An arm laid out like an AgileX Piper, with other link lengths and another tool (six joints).
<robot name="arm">
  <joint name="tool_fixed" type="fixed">
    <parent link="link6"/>
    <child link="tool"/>
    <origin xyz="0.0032 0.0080 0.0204" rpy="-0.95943 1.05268 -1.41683"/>
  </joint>
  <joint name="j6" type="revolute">
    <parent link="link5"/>
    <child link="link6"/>
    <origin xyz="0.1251 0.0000 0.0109" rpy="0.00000 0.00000 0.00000"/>
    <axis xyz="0.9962 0 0.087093"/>
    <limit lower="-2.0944" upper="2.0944"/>
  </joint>
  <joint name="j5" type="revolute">
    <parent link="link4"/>
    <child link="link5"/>
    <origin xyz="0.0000 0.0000 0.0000" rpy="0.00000 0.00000 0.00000"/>
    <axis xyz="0 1 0"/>
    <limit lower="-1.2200" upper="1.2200"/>
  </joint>
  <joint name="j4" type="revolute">
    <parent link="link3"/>
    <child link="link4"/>
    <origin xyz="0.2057 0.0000 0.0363" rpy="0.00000 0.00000 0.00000"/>
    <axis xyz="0.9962 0 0.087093"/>
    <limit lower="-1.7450" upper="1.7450"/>
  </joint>
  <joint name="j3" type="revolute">
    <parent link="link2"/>
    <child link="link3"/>
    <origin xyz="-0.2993 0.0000 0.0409" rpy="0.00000 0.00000 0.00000"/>
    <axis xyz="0 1 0"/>
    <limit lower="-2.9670" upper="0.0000"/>
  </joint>
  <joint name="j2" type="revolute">
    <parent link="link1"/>
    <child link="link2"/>
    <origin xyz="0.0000 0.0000 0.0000" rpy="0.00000 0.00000 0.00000"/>
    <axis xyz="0 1 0"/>
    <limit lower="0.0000" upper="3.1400"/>
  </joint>
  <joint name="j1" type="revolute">
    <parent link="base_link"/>
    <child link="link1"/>
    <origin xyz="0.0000 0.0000 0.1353" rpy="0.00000 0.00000 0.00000"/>
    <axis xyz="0 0 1"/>
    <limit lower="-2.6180" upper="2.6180"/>
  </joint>
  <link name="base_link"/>
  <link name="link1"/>
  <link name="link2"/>
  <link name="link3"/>
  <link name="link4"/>
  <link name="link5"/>
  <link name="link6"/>
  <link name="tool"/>
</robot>
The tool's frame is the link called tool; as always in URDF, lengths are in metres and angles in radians.
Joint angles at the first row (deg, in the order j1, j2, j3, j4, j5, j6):
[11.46, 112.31, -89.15, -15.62, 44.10, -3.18]
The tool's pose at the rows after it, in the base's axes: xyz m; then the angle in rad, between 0 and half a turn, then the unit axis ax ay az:
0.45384 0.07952 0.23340 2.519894 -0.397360 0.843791 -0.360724
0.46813 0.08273 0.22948 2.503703 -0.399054 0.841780 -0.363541
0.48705 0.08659 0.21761 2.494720 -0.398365 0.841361 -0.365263
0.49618 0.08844 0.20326 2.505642 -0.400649 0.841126 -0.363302
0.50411 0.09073 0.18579 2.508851 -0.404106 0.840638 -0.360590
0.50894 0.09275 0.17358 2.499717 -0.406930 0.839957 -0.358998
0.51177 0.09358 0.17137 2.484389 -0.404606 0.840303 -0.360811
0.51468 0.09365 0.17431 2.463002 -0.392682 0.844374 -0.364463
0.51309 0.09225 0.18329 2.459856 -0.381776 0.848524 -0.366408
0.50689 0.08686 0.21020 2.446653 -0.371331 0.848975 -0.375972
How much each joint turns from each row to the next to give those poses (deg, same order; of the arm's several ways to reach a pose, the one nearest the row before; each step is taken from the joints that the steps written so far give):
[-0.06, 5.66, -7.22, 0.04, 0.69, -1.61]
[0.00, 2.89, -4.02, 0.15, 0.13, -0.64]
[0.00, 4.47, -5.24, 0.06, 0.20, -0.18]
[0.00, 2.94, -2.24, 0.00, 0.00, -0.06]
[0.00, 2.81, -1.13, 0.00, -1.37, 0.00]
[0.00, 1.69, -0.05, 0.00, -2.04, 0.00]
[0.00, 0.49, -0.06, -0.24, -1.33, 0.45]
[0.00, 0.00, -0.20, -0.56, -1.16, 1.63]
[0.00, -1.05, -0.04, -0.23, 0.77, 1.19]
[-0.25, -3.30, 0.00, -0.45, 2.13, 0.34]

